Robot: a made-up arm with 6 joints. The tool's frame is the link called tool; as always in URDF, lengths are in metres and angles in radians.
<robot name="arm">
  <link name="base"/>
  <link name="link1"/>
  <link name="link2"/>
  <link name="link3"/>
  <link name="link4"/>
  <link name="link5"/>
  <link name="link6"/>
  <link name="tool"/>
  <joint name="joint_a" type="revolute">
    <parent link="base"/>
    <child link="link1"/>
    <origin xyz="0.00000 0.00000 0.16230"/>
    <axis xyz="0 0 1"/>
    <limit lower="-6.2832" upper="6.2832" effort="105" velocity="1.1"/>
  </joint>
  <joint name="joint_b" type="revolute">
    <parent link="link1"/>
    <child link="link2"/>
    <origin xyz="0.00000 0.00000 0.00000" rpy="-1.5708 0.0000 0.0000"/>
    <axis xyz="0 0 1"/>
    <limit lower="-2.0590" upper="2.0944" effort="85" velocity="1.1"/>
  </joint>
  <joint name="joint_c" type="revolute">
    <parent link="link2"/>
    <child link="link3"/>
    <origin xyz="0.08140 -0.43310 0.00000"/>
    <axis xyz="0 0 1"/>
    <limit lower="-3.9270" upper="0.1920" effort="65" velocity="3"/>
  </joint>
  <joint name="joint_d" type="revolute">
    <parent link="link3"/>
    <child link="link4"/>
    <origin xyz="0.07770 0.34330 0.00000" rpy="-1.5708 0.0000 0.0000"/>
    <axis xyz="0 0 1"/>
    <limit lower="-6.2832" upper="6.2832" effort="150" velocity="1.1"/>
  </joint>
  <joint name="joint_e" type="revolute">
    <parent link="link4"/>
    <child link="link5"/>
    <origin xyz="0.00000 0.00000 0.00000" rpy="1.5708 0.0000 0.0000"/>
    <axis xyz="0 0 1"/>
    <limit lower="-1.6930" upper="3.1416" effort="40" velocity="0.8"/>
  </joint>
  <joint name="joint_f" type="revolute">
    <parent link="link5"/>
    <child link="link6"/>
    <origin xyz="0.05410 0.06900 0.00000" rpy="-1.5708 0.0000 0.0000"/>
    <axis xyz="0 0 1"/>
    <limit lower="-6.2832" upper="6.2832" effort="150" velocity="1.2"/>
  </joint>
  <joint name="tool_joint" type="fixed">
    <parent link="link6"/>
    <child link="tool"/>
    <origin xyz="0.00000 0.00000 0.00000"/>
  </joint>
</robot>
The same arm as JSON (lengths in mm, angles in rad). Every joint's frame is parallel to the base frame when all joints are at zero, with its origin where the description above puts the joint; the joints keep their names.
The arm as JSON. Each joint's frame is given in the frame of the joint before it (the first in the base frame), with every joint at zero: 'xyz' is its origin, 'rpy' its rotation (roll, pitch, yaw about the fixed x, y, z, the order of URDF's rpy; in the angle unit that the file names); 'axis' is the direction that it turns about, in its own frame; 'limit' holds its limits. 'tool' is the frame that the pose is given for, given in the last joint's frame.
{"units": {"length": "mm", "angle": "rad"}, "joints": [{"name": "joint_a", "type": "revolute", "origin": {"xyz": [0.0, 0.0, 162.3], "rpy": [0.0, 0.0, 0.0]}, "axis": [0.0, 0.0, 1.0], "limit": {"lower": -6.2832, "upper": 6.2832}}, {"name": "joint_b", "type": "revolute", "origin": {"xyz": [0.0, 0.0, 0.0], "rpy": [0.0, 0.0, 0.0]}, "axis": [0.0, 1.0, 0.0], "limit": {"lower": -2.059, "upper": 2.0944}}, {"name": "joint_c", "type": "revolute", "origin": {"xyz": [81.4, 0.0, 433.1], "rpy": [0.0, 0.0, 0.0]}, "axis": [0.0, 1.0, 0.0], "limit": {"lower": -3.927, "upper": 0.192}}, {"name": "joint_d", "type": "revolute", "origin": {"xyz": [77.7, 0.0, -343.3], "rpy": [0.0, 0.0, 0.0]}, "axis": [0.0, 0.0, -1.0], "limit": {"lower": -6.2832, "upper": 6.2832}}, {"name": "joint_e", "type": "revolute", "origin": {"xyz": [0.0, 0.0, 0.0], "rpy": [0.0, 0.0, 0.0]}, "axis": [0.0, 1.0, 0.0], "limit": {"lower": -1.693, "upper": 3.1416}}, {"name": "joint_f", "type": "revolute", "origin": {"xyz": [54.1, 0.0, -69.0], "rpy": [0.0, 0.0, 0.0]}, "axis": [0.0, 0.0, -1.0], "limit": {"lower": -6.2832, "upper": 6.2832}}], "tool": {"origin": {"xyz": [0.0, 0.0, 0.0], "rpy": [3.1416, 0.0, 0.0]}}}
